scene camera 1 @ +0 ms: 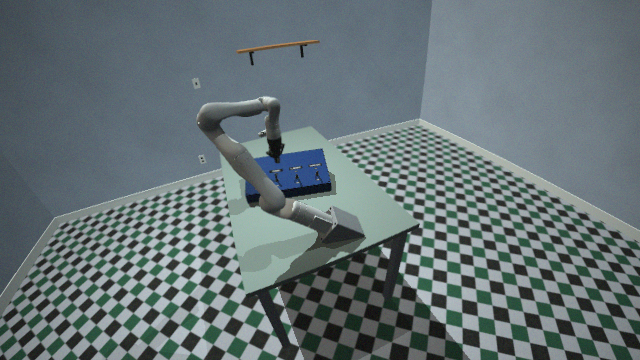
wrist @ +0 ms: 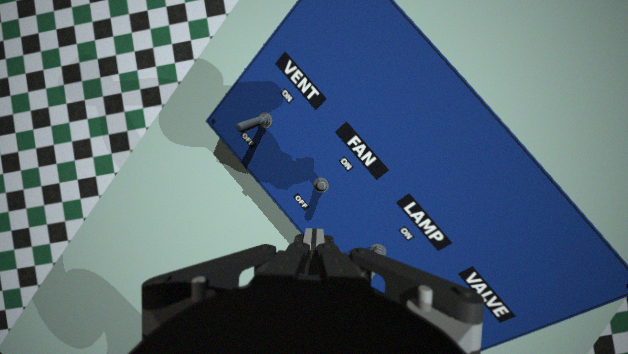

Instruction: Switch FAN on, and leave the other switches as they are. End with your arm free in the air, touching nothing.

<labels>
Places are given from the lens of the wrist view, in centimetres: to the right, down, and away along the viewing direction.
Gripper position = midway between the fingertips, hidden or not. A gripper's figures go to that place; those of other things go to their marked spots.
my gripper (wrist: 314,240): 0, 5, 17
blue switch panel (wrist: 418,167): 13, -1, 26
</labels>
